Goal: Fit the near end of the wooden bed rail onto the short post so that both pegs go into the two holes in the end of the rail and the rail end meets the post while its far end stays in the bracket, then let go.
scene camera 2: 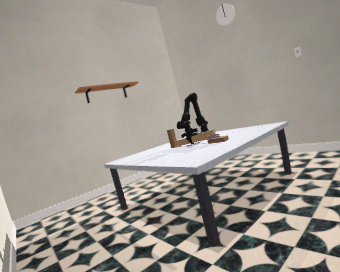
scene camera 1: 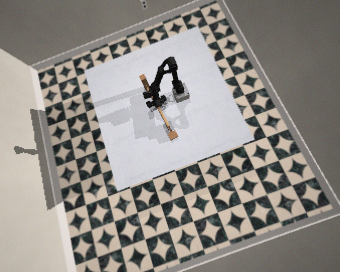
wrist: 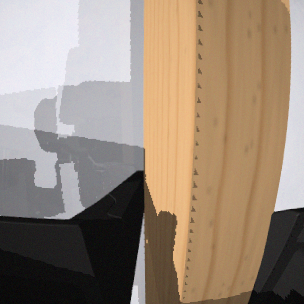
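Seen in the pictures: gripper, fingertip midpoint: (scene camera 2: 192, 143) (wrist: 160, 177); arm's base, origin of the base link: (scene camera 2: 204, 131) (scene camera 1: 179, 90).
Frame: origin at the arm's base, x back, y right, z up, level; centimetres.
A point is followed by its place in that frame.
Observation:
The wooden bed rail (scene camera 1: 164, 118) {z 1.3, x -22.1, y -20.7 cm} (scene camera 2: 204, 136) {z -1.9, x -23.3, y -19.5 cm} (wrist: 240, 100) runs from the short post (scene camera 1: 143, 77) {z 10.1, x -27.1, y 18.1 cm} (scene camera 2: 171, 137) {z 2.2, x -30.2, y 16.9 cm} to the bracket (scene camera 1: 168, 129) {z -1.0, x -21.5, y -29.0 cm} (scene camera 2: 214, 134) {z -1.5, x -21.2, y -29.1 cm}. The post stands upright at the left in scene camera 2. The rail's far end is at the grey bracket on a brown block (scene camera 1: 173, 135) {z -4.4, x -19.7, y -36.7 cm} (scene camera 2: 218, 139) {z -5.6, x -24.2, y -34.6 cm}. My gripper (scene camera 1: 157, 104) {z -7.1, x -25.0, y -4.8 cm} (scene camera 2: 190, 141) {z -7.1, x -25.0, y -4.8 cm} (wrist: 160, 177) {z -7.1, x -25.0, y -4.8 cm} is shut on the rail, with a black finger on each side of it in the wrist view. The rail's near end reaches close to the post; pegs and holes are too small or hidden, so I cannot tell whether they are joined.
The arm's grey base (scene camera 1: 181, 95) {z 0.1, x -0.5, y -5.3 cm} stands on the white table (scene camera 1: 215, 125) {z -8.0, x 19.6, y -40.6 cm} (scene camera 2: 150, 162) {z -8.0, x -77.2, y -11.9 cm}, to the right of the rail in scene camera 1. Arm shadows fall across the table. A wooden wall shelf (scene camera 2: 107, 87) hangs away from the table.

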